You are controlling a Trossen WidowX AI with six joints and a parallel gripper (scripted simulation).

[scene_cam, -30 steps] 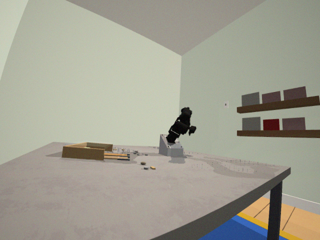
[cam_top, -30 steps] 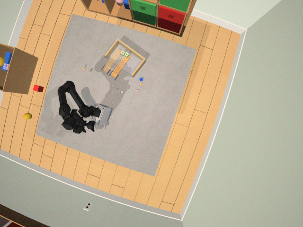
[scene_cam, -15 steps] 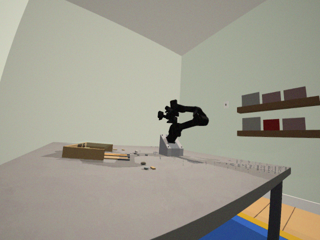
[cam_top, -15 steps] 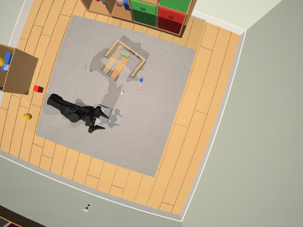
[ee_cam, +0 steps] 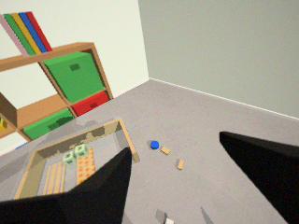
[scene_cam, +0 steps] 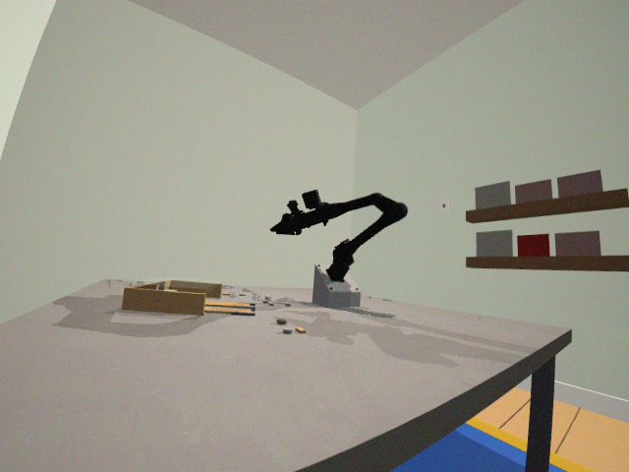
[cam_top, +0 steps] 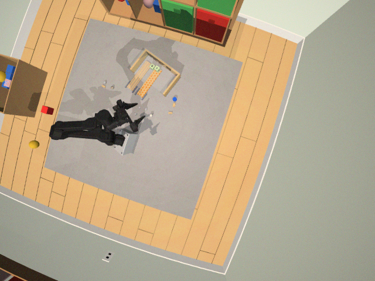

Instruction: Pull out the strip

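Right now the orange-dotted strip is 23 cm ahead of my gripper tip, 13 cm to the left of it and 27 cm below it.
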